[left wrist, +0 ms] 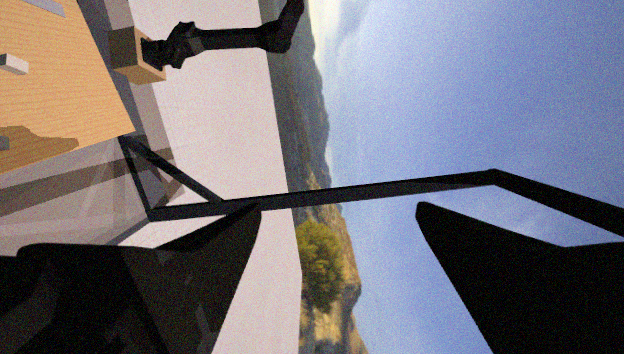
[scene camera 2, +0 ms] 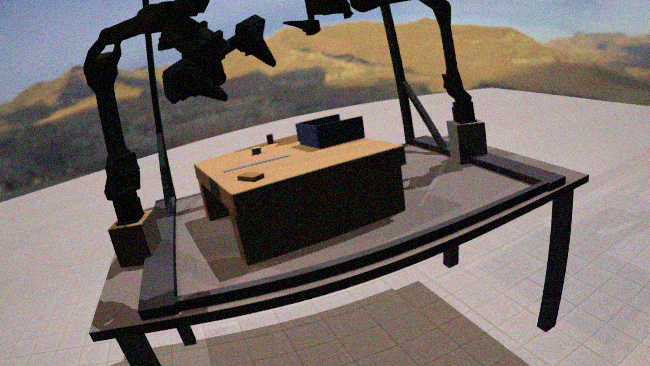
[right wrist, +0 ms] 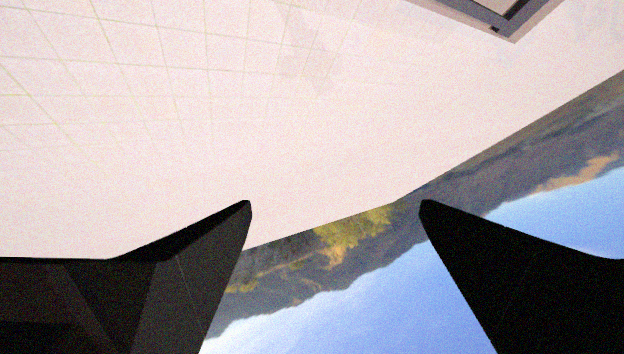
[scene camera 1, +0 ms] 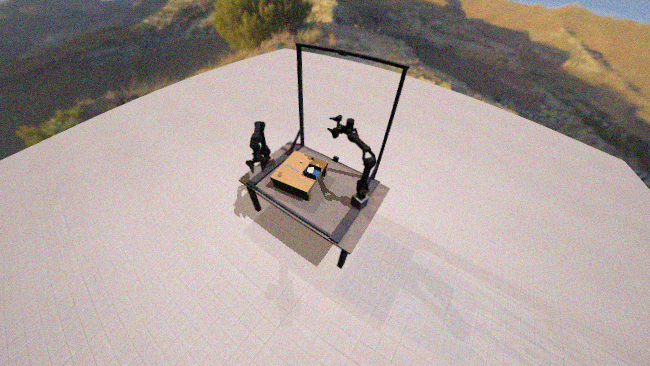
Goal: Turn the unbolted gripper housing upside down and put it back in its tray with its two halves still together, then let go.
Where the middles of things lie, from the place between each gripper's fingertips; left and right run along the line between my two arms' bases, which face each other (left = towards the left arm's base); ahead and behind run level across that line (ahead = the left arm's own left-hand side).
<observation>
My right hand is 34 cm past the wooden block (scene camera 2: 313, 195), 26 cm above it and 14 cm to the right of it. The rest, counted from my right hand: blue tray (scene camera 2: 327, 131) 35 cm behind, 26 cm to the left, 16 cm below.
I see the blue tray 36 cm below my left hand, 22 cm ahead of it and 1 cm to the right of it. Round my left hand: wooden block: 46 cm below, 23 cm ahead, 13 cm to the right.
</observation>
